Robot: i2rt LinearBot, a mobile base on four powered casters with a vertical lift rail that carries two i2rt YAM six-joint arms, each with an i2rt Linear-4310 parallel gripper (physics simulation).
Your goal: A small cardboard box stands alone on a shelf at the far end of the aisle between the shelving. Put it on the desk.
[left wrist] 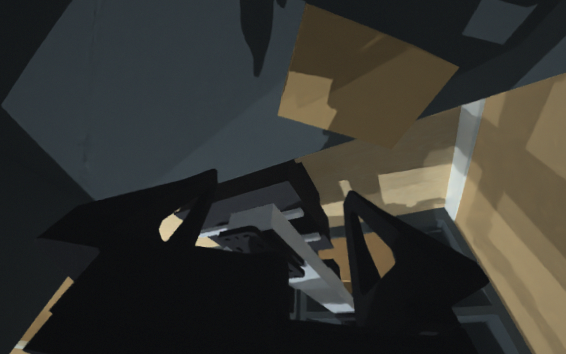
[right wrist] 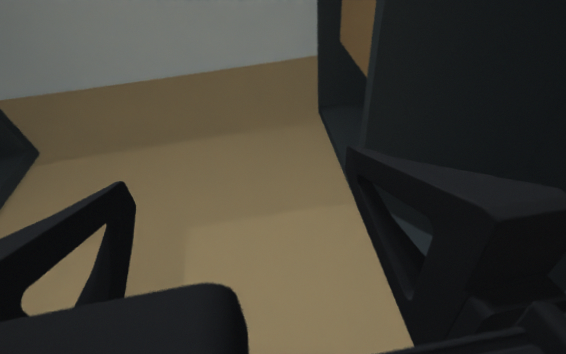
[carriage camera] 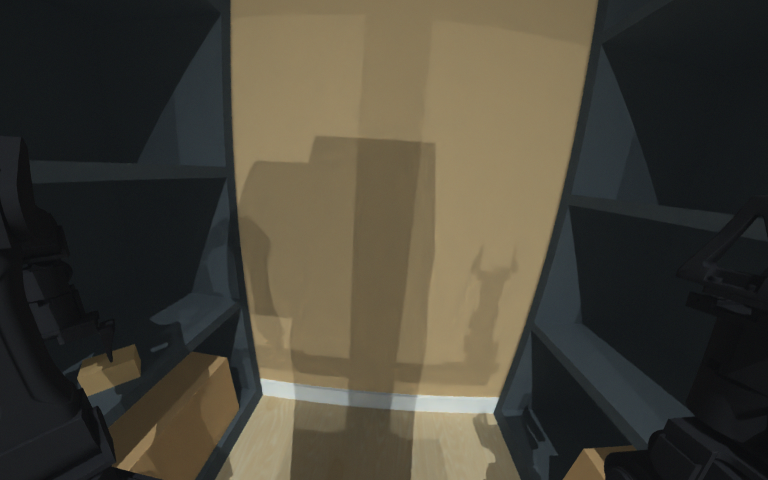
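Seen in the pictures: left gripper, between the fingertips: (left wrist: 282, 187) (carriage camera: 78, 373); right gripper, between the fingertips: (right wrist: 241, 174); left arm's base, origin of its link: (left wrist: 267, 255); right arm's base, origin of its link: (left wrist: 349, 319).
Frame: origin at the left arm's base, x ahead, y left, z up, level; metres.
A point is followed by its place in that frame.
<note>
The small cardboard box (carriage camera: 110, 374) @(x 0.183, y 0.208, z -0.002 m) (left wrist: 370, 105) @(x 0.206, y 0.220, z 0.016 m) sits on a dark shelf (left wrist: 125, 100) @(x 0.000, y 0.298, z -0.034 m) of the left shelving, at the lower left in the carriage view and upper right of centre in the left wrist view. My left gripper (carriage camera: 84, 349) (left wrist: 282, 187) @(x 0.137, y 0.202, z 0.048 m) is open and empty. In the carriage view one finger overlaps the box's top edge; whether it touches is unclear. In the left wrist view the box lies beyond the fingertips. My right gripper (right wrist: 241, 174) @(x 0.033, y -0.674, z 0.438 m) is open and empty, away from the box; part of it shows at the right edge of the carriage view. The desk does not show.
A large cardboard box (carriage camera: 175, 418) @(x 0.252, y 0.180, z -0.227 m) stands in the left shelving, lower and to the right of the small box. Another box (carriage camera: 603, 464) is at the bottom right. Right shelving with a shelf board (carriage camera: 617, 384) @(x 0.286, y -0.983, z -0.034 m) flanks the aisle. A tan wall (carriage camera: 481, 141) @(x 0.613, y -0.618, z 0.551 m) closes the far end.
</note>
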